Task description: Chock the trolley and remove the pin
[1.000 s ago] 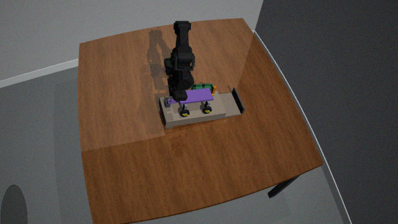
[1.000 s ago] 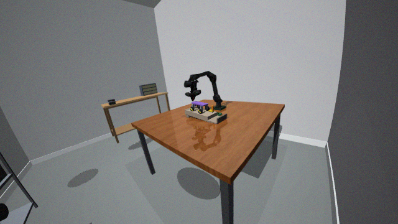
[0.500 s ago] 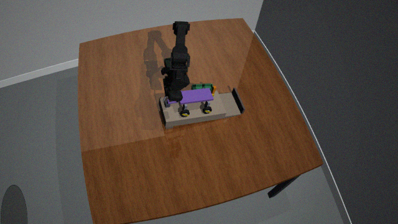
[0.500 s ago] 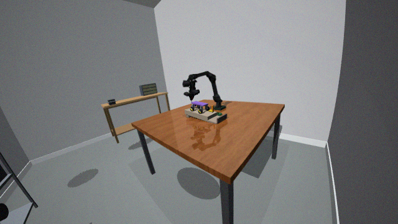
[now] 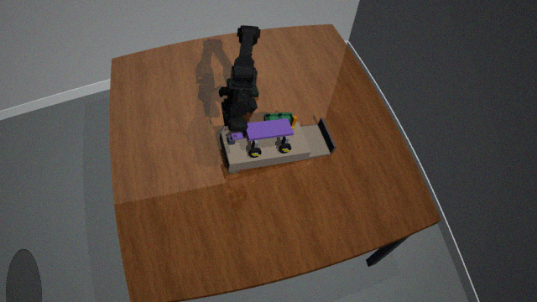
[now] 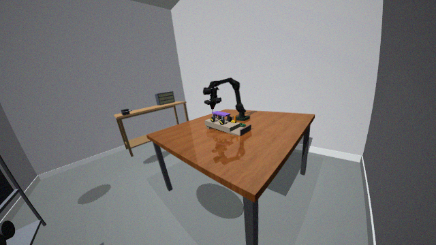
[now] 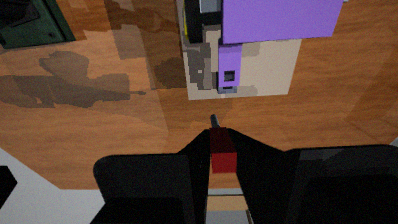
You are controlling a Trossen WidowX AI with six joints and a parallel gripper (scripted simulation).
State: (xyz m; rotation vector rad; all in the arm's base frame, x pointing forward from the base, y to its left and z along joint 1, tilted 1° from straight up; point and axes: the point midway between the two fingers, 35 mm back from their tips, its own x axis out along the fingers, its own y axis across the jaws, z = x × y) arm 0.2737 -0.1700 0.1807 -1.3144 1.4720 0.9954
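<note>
The green tray is 60 mm behind my gripper tip, 250 mm to the left of it and 190 mm below it. The rest, counted from my gripper tip: purple-topped trolley 60 mm ahead, 140 mm to the left, 70 mm below; then red-headed stop pin right at my gripper tip; then grey ramp 60 mm ahead, 140 mm to the left, 130 mm below.
</note>
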